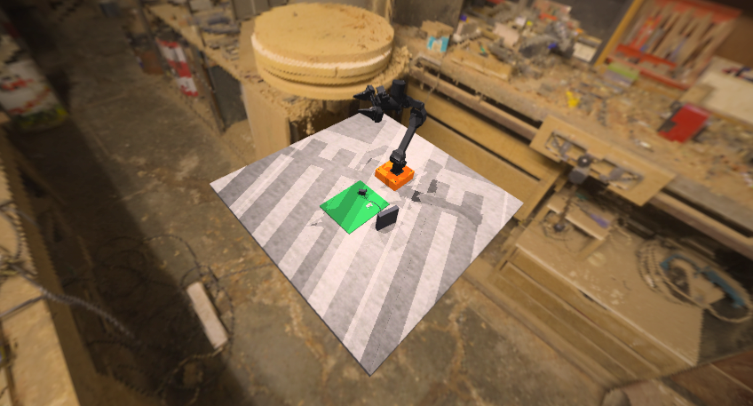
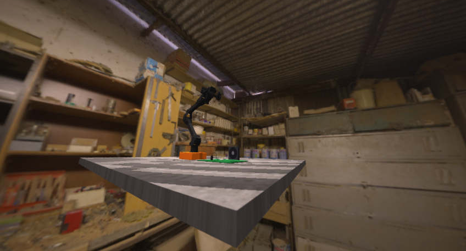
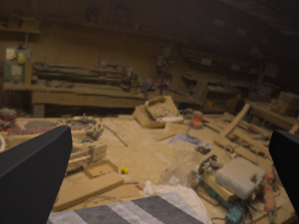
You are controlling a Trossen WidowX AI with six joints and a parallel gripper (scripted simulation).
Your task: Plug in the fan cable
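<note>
Now: gripper tip 40 mm past the black fan plug, 50 mm to the right of it and 560 mm above it. From my gripper tip the other things lie so: pale header key 10 mm behind, 150 mm to the left, 570 mm below; dark square fan 10 mm ahead, 280 mm to the left, 520 mm below; white fan header 10 mm behind, 140 mm to the left, 580 mm below.
</note>
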